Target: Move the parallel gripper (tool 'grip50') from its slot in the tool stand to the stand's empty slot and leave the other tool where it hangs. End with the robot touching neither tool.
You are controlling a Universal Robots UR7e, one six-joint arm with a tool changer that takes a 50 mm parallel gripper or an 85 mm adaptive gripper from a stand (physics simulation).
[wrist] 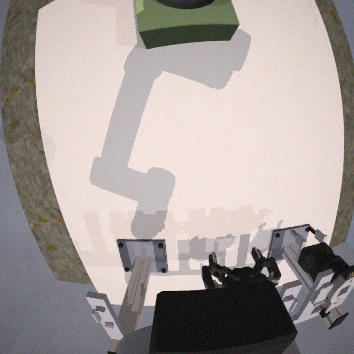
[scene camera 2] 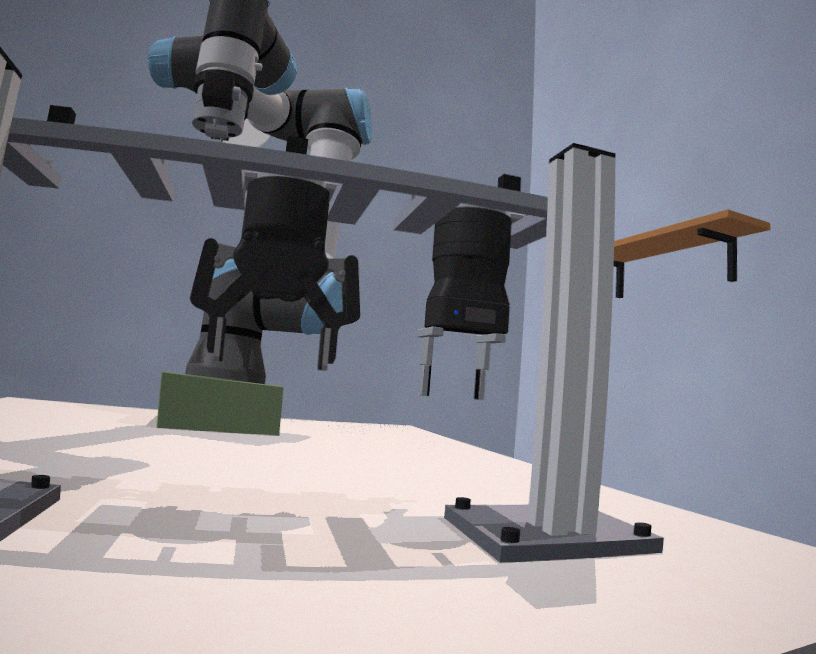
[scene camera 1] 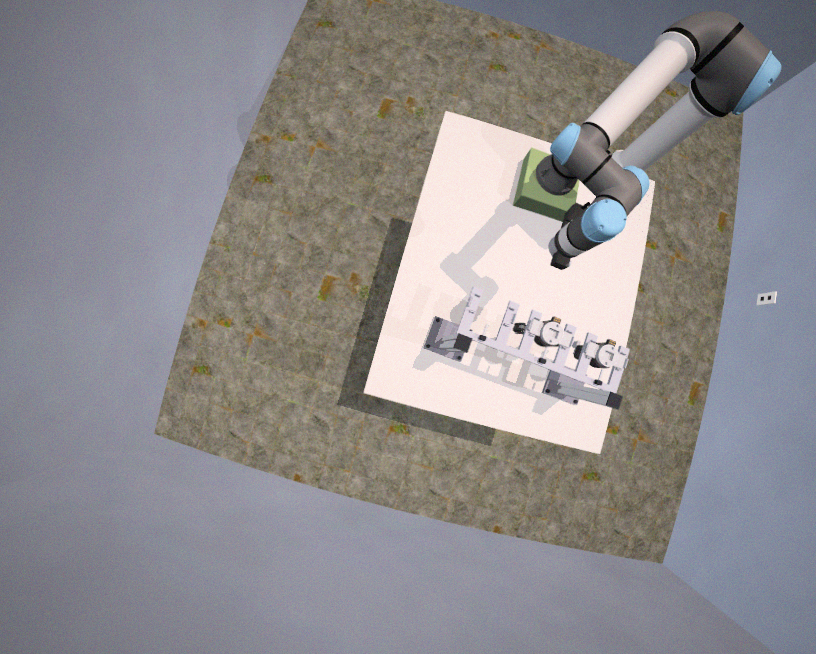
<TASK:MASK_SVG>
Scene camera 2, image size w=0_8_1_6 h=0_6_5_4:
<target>85 mm adaptive gripper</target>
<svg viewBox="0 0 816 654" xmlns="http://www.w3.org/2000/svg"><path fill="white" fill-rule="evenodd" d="M245 171L247 197L241 240L237 247L219 244L213 238L209 238L204 242L190 295L191 303L209 315L208 353L214 353L213 361L223 360L227 322L225 314L250 291L257 297L260 297L260 299L278 298L283 301L294 302L304 297L324 324L320 334L318 370L327 371L328 364L333 364L336 359L339 328L343 325L354 323L360 318L359 266L357 257L350 255L347 258L327 259L325 254L329 202L338 184L279 174ZM327 270L333 272L336 281L342 282L342 312L335 312L317 284L318 280ZM234 259L241 276L216 300L208 297L215 268L222 268L227 260Z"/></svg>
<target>parallel gripper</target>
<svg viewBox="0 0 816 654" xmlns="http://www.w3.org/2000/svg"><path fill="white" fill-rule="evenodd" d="M461 203L435 223L432 255L434 285L426 301L425 328L418 330L418 337L422 338L420 365L422 367L419 395L429 396L434 337L443 336L443 331L481 334L477 335L474 399L484 400L486 370L489 370L490 346L492 343L504 343L509 327L510 304L504 285L510 259L511 224L524 218L524 215L516 213L506 215L504 210Z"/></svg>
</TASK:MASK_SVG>
